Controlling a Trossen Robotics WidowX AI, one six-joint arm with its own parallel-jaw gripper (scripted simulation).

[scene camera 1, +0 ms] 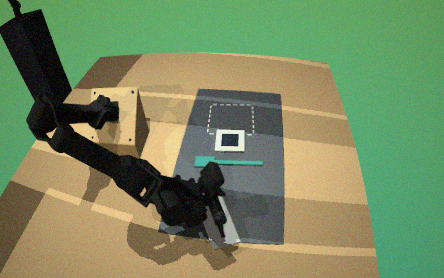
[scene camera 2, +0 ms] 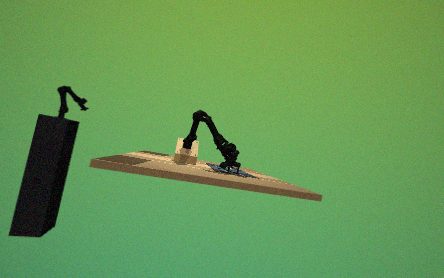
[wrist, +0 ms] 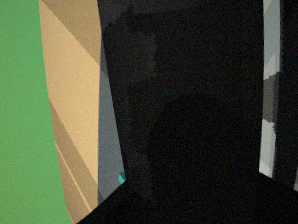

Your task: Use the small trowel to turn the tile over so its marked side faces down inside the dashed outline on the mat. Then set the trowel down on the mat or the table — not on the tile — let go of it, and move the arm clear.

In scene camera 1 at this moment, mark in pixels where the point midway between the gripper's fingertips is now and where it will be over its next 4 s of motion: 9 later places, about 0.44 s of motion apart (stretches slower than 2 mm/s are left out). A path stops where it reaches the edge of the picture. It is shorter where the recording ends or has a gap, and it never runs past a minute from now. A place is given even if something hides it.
The gripper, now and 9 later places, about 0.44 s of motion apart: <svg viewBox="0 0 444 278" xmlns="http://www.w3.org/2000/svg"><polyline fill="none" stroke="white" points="221,198 220,188 227,183 238,171 240,158 239,156 236,162 236,162 236,158 236,153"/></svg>
